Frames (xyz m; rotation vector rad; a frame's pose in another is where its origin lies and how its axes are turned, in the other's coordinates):
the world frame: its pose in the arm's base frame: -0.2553 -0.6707 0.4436 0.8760 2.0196 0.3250
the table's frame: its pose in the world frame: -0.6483 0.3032 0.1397 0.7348 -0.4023 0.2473
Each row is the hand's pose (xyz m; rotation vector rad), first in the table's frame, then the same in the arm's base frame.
Working: the table's frame: its pose in the arm's base frame: 0.2304 -0.9151 0.9295 1.5060 1.6451 -0.4685

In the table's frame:
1: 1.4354 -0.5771 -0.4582 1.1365 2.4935 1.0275
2: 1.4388 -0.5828 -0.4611 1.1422 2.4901 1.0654
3: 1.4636 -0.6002 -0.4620 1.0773 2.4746 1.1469
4: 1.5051 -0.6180 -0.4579 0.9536 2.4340 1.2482
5: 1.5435 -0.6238 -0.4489 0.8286 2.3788 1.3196
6: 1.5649 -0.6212 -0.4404 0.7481 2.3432 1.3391
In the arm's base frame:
1: -0.3617 0.2122 -0.0615 -1.3775 -0.3210 -0.8568
2: -0.3678 0.2153 -0.0639 -1.3856 -0.2920 -0.8645
3: -0.3827 0.2279 -0.0870 -1.4229 -0.2667 -0.9242
4: -0.3953 0.2474 -0.1260 -1.4903 -0.2559 -1.0204
5: -0.3952 0.2636 -0.1624 -1.5623 -0.2675 -1.1084
6: -0.3884 0.2714 -0.1832 -1.6044 -0.2946 -1.1593

